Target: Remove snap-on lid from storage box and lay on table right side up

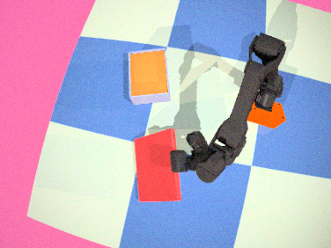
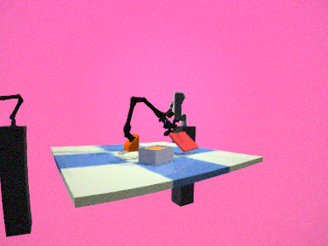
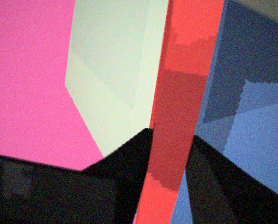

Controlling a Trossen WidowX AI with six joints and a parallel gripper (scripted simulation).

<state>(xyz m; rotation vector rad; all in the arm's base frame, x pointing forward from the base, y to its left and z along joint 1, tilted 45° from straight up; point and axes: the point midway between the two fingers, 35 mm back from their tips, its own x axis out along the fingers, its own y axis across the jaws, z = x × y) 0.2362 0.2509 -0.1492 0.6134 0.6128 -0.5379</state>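
The red lid lies 60 mm ahead of my gripper tip, 50 mm below it and 30 mm to the left of it. Round my gripper tip: grey storage box 310 mm to the right, 190 mm ahead, 110 mm below.
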